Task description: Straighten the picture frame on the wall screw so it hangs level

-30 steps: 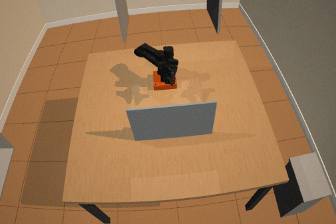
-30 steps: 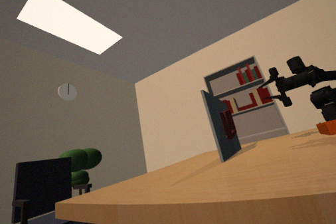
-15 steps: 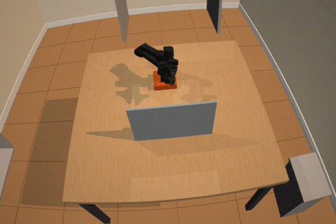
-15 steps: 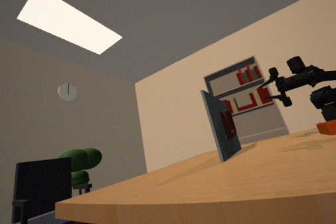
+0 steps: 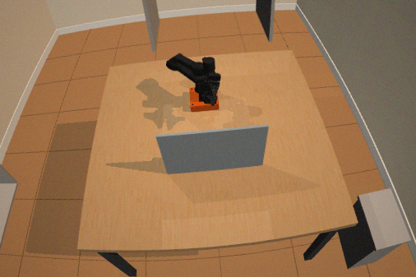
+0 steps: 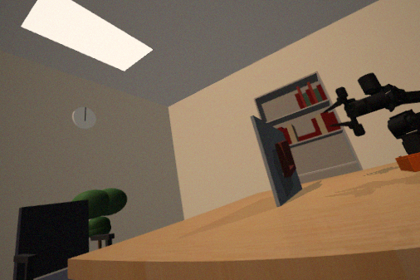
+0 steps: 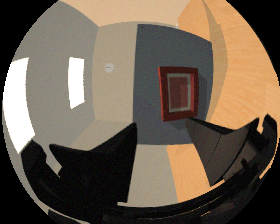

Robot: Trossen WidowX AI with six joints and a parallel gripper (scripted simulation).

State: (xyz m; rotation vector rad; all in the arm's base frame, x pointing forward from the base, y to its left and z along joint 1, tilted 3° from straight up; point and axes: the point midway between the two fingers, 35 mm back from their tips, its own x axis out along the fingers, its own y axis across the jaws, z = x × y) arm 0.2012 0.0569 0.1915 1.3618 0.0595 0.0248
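My gripper tip is 200 mm short of the dark red picture frame and 90 mm above it. The rest, counted from my gripper tip: grey wall panel: 210 mm ahead, 100 mm below, 10 mm to the right.
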